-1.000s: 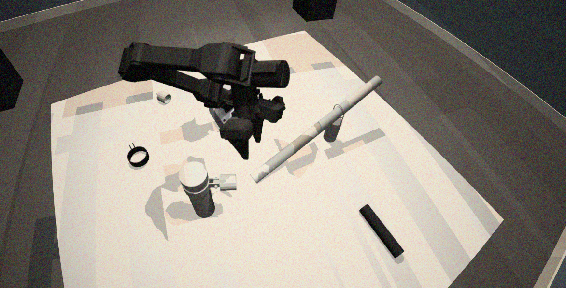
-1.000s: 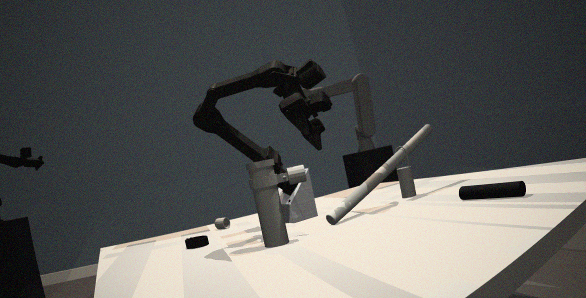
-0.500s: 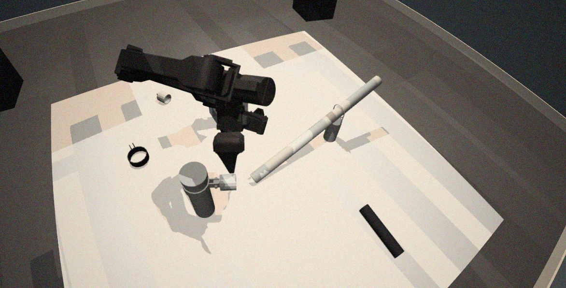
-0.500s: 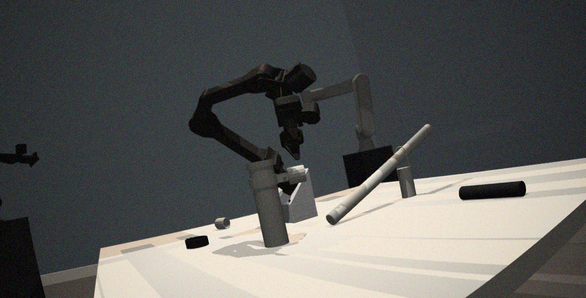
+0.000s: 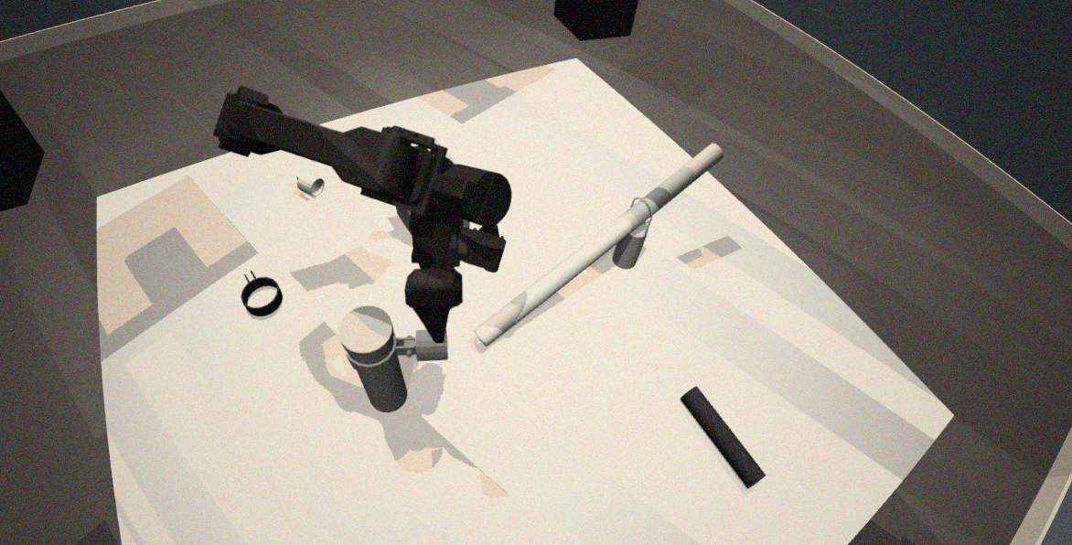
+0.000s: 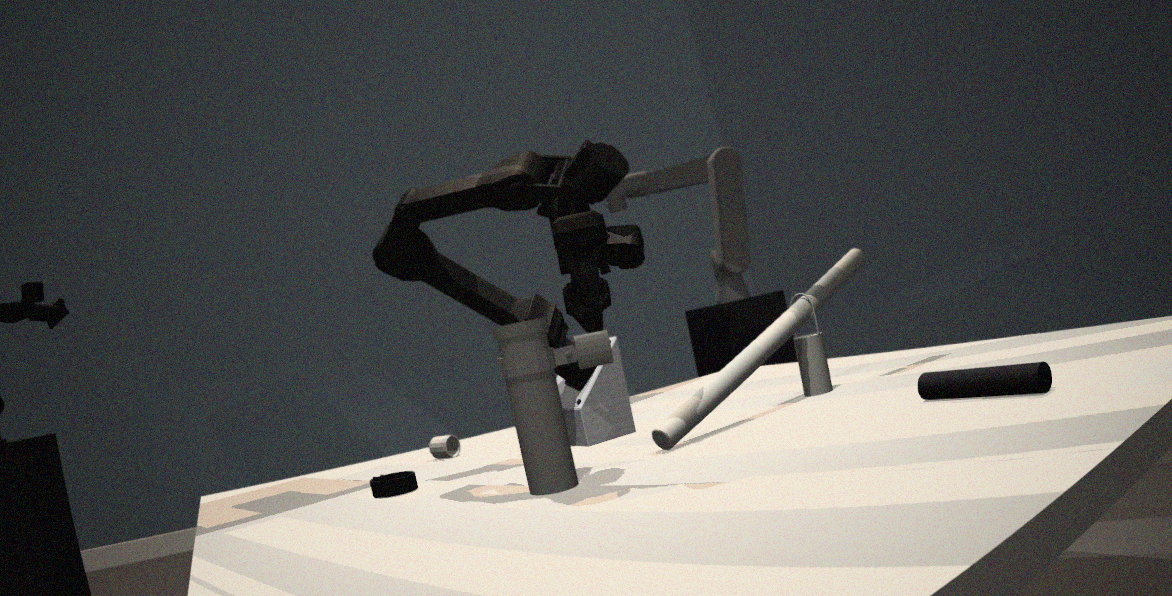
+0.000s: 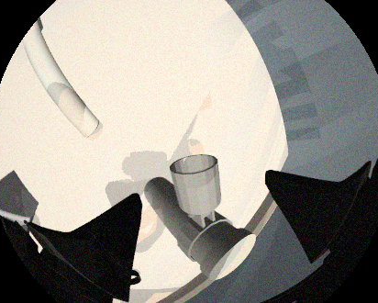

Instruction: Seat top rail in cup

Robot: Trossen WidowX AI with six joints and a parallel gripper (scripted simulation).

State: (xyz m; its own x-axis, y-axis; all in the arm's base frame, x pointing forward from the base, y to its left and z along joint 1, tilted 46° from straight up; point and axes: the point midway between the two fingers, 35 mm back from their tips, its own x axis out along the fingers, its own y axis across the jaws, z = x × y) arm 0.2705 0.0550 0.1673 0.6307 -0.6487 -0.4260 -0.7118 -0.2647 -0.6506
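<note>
Right now my gripper tip is 60 mm to the left of the brace band with rail-end cup and 30 mm above it. Also, from my gripper tip: small post 400 mm to the left, 120 mm behind, 80 mm below; then black cylinder 360 mm to the left, 260 mm ahead, 170 mm below.
</note>
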